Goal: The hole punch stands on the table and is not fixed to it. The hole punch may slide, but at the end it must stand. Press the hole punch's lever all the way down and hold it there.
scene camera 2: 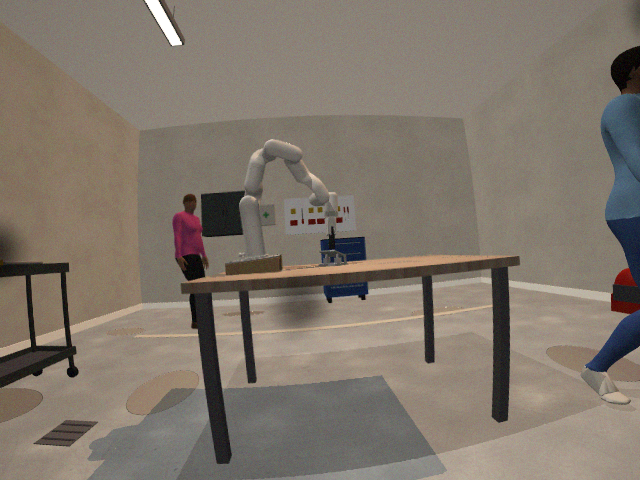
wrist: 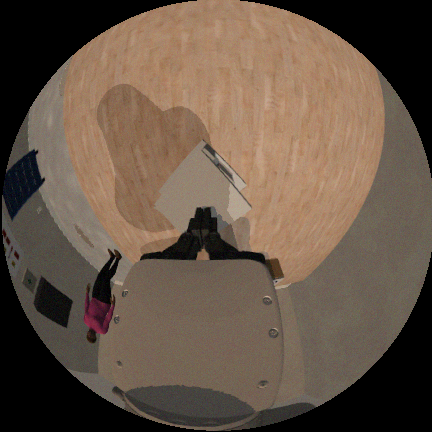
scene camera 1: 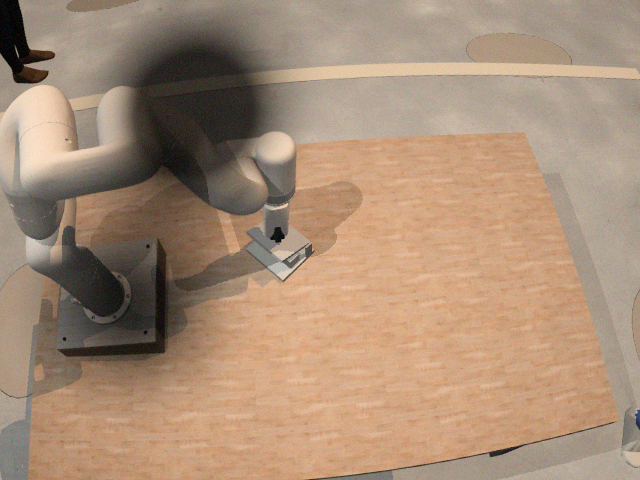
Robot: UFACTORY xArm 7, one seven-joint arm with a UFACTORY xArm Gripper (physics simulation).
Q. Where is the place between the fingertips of my gripper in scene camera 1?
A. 277, 236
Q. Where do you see a grey hole punch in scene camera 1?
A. At 283, 270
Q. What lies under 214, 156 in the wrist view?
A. A grey hole punch.
